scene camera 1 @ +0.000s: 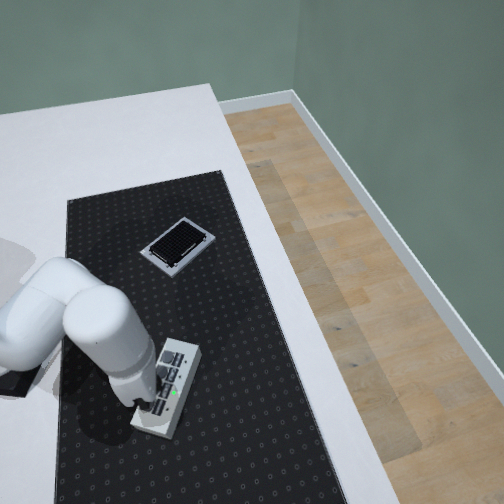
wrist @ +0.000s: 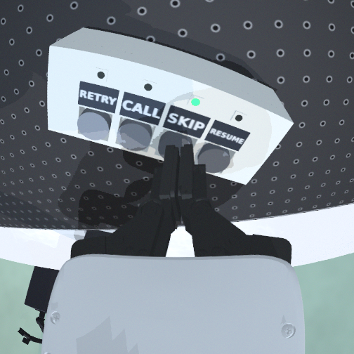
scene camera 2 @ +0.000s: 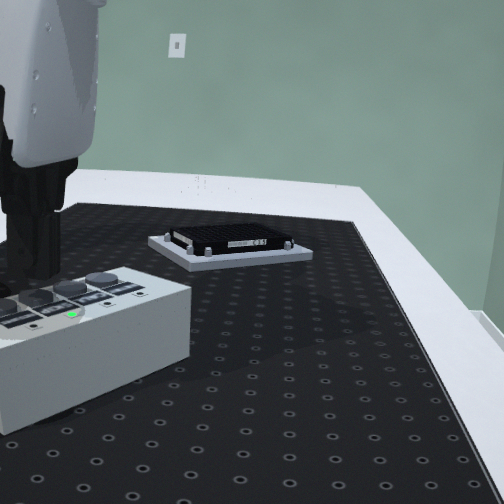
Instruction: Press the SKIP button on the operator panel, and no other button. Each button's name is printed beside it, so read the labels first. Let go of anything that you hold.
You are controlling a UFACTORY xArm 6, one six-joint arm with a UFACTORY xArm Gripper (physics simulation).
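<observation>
The operator panel (scene camera 1: pixel 155 427) (scene camera 2: pixel 110 355) (wrist: pixel 62 85) is a pale box with four round grey buttons. In the wrist view the labels read RETRY, CALL, SKIP and RESUME from left to right. The SKIP button (scene camera 2: pixel 36 298) (wrist: pixel 172 140) is partly hidden by the fingertips in the wrist view. The lamp (scene camera 1: pixel 174 392) (scene camera 2: pixel 72 314) (wrist: pixel 195 102) beside the SKIP label is lit green; the other lamps are dark. My gripper (scene camera 2: pixel 45 276) (wrist: pixel 181 161) is shut and empty. In scene camera 2 its tips show a little above the SKIP button, with a gap.
A black well plate (scene camera 1: pixel 178 242) (scene camera 2: pixel 230 237) sits on a light grey holder (scene camera 1: pixel 172 271) (scene camera 2: pixel 192 266) with small posts, beyond the RETRY end of the panel. The panel and holder stand on a black dotted mat (scene camera 1: pixel 225 400) (scene camera 2: pixel 300 425) on the white table (scene camera 1: pixel 125 145).
</observation>
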